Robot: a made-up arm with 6 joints.
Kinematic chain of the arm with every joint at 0, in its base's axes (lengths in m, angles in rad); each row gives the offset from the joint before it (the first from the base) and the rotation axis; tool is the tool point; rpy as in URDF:
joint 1: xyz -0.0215 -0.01 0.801 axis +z
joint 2: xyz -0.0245 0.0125 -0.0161 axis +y
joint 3: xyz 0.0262 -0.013 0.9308 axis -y
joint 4: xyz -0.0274 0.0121 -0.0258 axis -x
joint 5: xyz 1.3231 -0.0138 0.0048 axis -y
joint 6: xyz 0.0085 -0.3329 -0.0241 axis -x
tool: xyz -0.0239 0.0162 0.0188 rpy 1.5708 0 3.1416
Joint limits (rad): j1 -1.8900..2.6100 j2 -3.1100..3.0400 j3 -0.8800..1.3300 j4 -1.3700..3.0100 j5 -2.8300..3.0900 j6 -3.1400..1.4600
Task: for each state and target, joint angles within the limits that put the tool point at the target. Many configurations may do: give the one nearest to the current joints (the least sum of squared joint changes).
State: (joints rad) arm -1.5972 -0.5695 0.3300 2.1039 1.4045 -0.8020
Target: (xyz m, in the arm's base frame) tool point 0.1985 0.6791 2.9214
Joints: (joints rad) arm -1.6733 -0.4793 1.0762 2.0012 1.4936 -0.8724
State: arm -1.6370 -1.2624 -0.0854 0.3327 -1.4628 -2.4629
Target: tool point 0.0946 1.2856 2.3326
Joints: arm -1.8900 -1.2457 0.4742 0.5459 -1.4933 -2.4359
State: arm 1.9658 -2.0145 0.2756 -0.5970 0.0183 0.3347
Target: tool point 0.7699 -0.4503 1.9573
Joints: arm 2.3497 -1.7319 -0.0559 -0.5947 0.0178 0.3291
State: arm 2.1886 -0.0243 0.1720 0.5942 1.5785 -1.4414
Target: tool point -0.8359 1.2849 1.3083
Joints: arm 2.3333 0.2618 -0.1395 0.5388 1.5777 -1.4373
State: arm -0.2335 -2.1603 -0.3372 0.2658 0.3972 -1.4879
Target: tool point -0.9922 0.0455 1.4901
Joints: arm -0.4209 -2.2588 -0.6053 0.2078 0.3952 -1.4821
